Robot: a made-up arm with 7 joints.
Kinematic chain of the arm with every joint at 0, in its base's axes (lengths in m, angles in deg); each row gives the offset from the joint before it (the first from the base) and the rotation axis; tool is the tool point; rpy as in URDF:
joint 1: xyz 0 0 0.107 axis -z
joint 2: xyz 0 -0.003 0.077 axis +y
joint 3: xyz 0 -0.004 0.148 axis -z
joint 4: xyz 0 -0.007 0.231 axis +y
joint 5: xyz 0 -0.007 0.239 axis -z
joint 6: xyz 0 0 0.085 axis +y
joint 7: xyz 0 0 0.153 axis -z
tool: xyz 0 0 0 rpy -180 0 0
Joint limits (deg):
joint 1: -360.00..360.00
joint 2: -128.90..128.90
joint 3: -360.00..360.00
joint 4: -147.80..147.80
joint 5: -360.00..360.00
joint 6: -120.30..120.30
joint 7: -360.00..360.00
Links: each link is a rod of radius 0.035 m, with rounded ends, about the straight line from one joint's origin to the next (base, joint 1, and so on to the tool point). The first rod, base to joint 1, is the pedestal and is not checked.
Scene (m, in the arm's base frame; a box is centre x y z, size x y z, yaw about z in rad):
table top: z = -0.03
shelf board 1: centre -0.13 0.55 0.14 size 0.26 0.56 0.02 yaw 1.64
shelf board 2: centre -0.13 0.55 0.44 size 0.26 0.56 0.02 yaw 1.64
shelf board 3: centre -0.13 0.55 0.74 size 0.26 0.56 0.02 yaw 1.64
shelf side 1: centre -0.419 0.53 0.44 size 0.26 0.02 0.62 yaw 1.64
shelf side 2: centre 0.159 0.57 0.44 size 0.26 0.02 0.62 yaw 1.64
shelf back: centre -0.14 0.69 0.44 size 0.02 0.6 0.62 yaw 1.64
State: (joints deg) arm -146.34 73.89 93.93 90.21 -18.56 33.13 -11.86
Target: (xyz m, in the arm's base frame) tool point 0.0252 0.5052 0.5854
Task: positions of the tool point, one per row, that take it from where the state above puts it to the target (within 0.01 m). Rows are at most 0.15 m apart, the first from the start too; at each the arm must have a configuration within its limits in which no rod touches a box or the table.
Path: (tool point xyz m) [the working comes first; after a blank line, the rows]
Joints at the target: -144.95 57.15 114.90 74.37 -16.29 24.89 -11.86
Straight joint move there: touches shelf board 2.

1: 0.0306 0.4329 0.2886
2: 0.0351 0.3207 0.2844
3: 0.0402 0.3386 0.3798
4: 0.0433 0.3292 0.4831
5: 0.0399 0.2931 0.5854
6: 0.0384 0.4060 0.5906
7: 0.0252 0.5052 0.5854

